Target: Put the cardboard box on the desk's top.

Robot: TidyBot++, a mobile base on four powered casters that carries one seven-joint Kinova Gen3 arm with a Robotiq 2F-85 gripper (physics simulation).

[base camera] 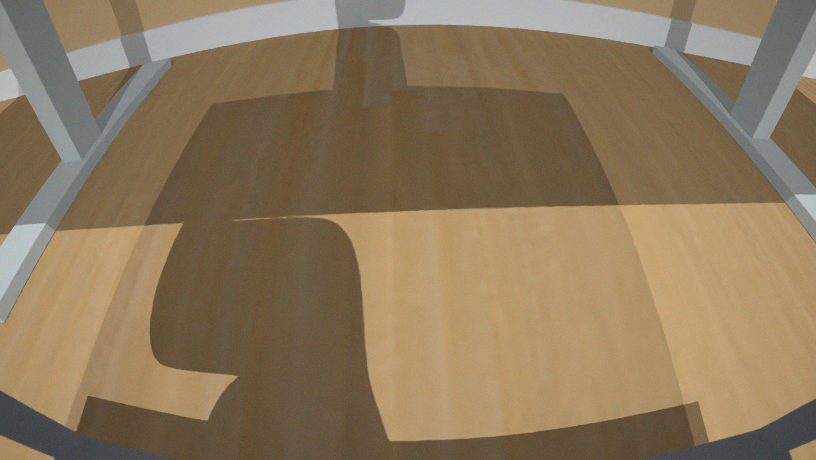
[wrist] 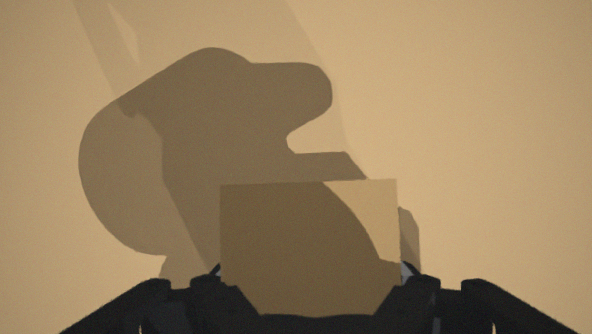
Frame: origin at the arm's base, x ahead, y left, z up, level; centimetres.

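Seen in the pictures: gripper, fingertip midpoint: point(wrist: 313, 271).
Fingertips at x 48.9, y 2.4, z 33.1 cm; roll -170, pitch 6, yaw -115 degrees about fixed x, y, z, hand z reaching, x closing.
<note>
A point is followed by its place in that frame.
The cardboard box point(wrist: 300, 235) {z 38.2, x 50.8, y 1.5 cm} is a plain tan block at the lower middle of the wrist view, partly in shadow. My gripper point(wrist: 313, 271) {z 33.1, x 48.9, y 2.4 cm} is shut on it, with black fingers at its left and right sides. The desk's top point(wrist: 500, 125) {z 32.3, x 51.4, y -10.3 cm} is a tan surface that fills the background behind the box. The box is over the desk's top. The gap between its underside and the surface is hidden, so I cannot tell whether they touch. The box and gripper do not show in the base view.
In the base view, grey desk legs stand at the left point(base camera: 51, 85) {z -23.0, x 60.5, y 57.3 cm} and right point(base camera: 768, 74) {z -25.3, x 66.9, y -62.0 cm}, on long floor feet. A white baseboard point(base camera: 514, 14) {z -36.0, x 106.8, y -22.8 cm} runs along the wall behind. Shadows of the arm and desk fall on the wood floor point(base camera: 514, 285) {z -39.6, x 36.7, y -9.0 cm} and the desk's top.
</note>
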